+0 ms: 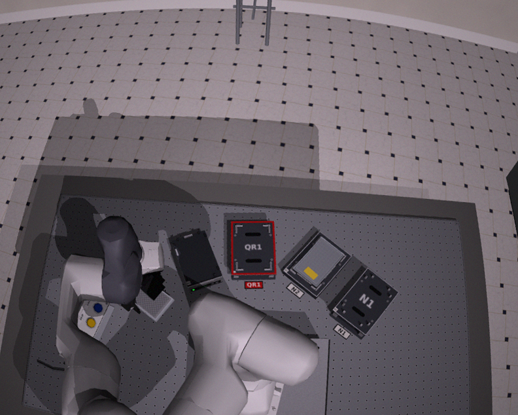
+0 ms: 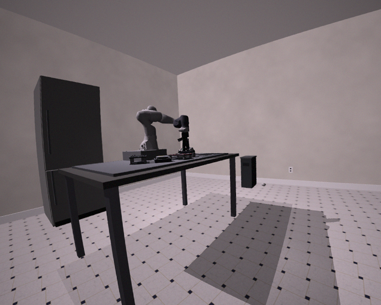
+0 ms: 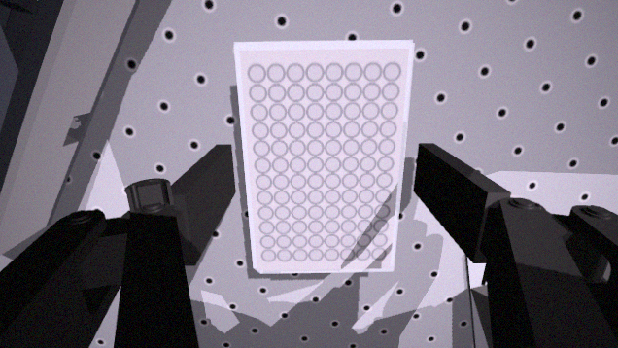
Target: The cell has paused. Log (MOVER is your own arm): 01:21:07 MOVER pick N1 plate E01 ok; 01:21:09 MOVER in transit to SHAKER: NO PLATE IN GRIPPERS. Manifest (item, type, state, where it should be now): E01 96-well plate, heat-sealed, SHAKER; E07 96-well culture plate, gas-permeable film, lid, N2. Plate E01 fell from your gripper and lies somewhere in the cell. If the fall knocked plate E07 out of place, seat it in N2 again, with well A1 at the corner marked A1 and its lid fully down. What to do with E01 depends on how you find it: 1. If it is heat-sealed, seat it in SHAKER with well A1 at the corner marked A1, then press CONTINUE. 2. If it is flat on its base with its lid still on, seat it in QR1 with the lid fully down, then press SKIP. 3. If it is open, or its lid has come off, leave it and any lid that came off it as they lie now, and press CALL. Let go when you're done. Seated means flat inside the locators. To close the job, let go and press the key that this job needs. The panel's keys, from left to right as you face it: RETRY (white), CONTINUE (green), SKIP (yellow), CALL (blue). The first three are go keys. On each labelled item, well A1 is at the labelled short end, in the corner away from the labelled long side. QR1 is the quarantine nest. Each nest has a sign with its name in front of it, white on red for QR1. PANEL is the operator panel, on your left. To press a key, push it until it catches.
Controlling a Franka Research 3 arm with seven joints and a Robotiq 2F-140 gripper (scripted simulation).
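The plate E01 is 2 cm below my hand. The rest, counted from my hand: blue key (13 cm to the left, 7 cm behind, 3 cm above); then yellow key (15 cm to the left, 12 cm behind, 3 cm above); then green continue key (16 cm to the left, 16 cm behind, 3 cm above).
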